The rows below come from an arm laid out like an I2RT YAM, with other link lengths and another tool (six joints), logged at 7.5 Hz.
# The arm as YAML. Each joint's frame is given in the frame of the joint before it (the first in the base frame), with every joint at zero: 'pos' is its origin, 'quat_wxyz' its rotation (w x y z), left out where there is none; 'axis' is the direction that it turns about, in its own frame. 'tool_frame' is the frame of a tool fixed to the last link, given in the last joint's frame.
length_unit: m
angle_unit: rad
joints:
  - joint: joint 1
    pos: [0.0, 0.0, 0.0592]
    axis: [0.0, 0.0, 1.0]
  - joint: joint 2
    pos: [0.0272, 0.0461, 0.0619]
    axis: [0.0, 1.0, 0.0]
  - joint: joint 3
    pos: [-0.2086, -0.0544, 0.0]
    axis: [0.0, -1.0, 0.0]
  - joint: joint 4
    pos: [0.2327, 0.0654, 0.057]
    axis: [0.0, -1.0, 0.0]
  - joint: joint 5
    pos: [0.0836, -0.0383, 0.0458]
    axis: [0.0, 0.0, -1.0]
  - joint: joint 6
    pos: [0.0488, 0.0, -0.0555]
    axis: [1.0, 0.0, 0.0]
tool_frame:
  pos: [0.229, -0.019, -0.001]
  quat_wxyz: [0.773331, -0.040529, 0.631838, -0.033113]
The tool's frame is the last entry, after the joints.
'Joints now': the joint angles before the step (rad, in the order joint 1, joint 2, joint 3, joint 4, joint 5, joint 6). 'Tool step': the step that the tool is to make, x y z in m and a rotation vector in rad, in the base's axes. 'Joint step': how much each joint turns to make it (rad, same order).
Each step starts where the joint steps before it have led.
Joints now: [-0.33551 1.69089 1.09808 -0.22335 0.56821 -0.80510]
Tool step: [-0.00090 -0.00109 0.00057 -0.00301 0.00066 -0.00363]
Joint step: [-0.00077 0.00000 -0.00002 0.00039 0.00419 -0.00001]
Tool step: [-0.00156 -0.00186 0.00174 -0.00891 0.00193 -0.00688]
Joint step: [0.00079 0.00002 0.00003 0.00151 0.01184 -0.00075]
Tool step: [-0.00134 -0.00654 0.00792 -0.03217 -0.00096 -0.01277]
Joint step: [-0.00002 0.00000 -0.00001 0.01948 0.03050 -0.01412]
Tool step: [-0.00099 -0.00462 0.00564 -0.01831 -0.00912 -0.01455]
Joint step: [-0.00077 -0.00002 -0.00001 0.01486 0.01984 -0.00039]
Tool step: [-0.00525 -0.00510 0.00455 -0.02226 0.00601 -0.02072]
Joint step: [0.00002 0.00000 0.00002 0.00303 0.03091 -0.00228]
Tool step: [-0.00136 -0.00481 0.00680 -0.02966 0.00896 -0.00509]
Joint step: [-0.00002 -0.00001 -0.00004 0.01644 0.02517 -0.02404]
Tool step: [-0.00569 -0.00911 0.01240 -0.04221 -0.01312 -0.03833]
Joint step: [0.00002 0.00002 0.00005 0.02627 0.05227 0.00002]
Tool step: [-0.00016 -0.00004 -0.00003 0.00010 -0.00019 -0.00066]
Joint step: [-0.00002 -0.00001 -0.00002 -0.00034 0.00037 0.00074]
